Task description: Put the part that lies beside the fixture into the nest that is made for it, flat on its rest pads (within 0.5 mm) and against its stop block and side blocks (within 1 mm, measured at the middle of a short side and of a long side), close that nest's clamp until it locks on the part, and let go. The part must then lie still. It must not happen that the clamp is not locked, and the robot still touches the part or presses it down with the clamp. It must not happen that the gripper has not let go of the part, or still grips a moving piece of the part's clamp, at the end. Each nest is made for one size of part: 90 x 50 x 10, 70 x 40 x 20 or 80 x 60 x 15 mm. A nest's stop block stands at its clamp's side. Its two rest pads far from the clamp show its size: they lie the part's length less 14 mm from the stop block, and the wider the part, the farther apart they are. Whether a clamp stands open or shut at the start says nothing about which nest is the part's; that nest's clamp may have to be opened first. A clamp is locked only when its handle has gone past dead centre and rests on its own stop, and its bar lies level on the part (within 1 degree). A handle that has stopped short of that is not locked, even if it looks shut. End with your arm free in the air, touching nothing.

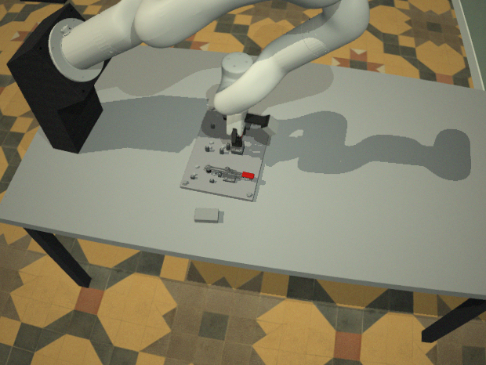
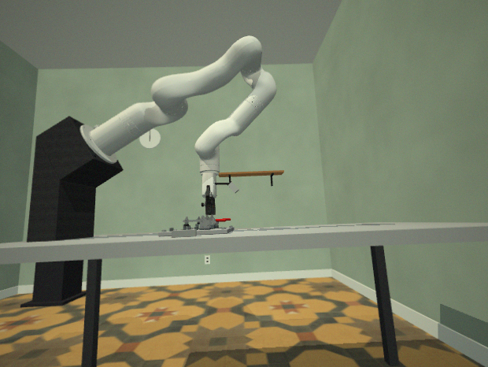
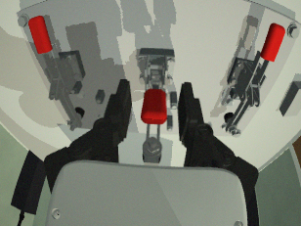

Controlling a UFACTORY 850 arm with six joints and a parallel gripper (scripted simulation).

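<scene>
Now: the grey block part 40 mm behind my hand, 260 mm to the right of it and 80 mm below it. Also, from my hand: grey fixture plate: 30 mm behind, 80 mm below.
</scene>
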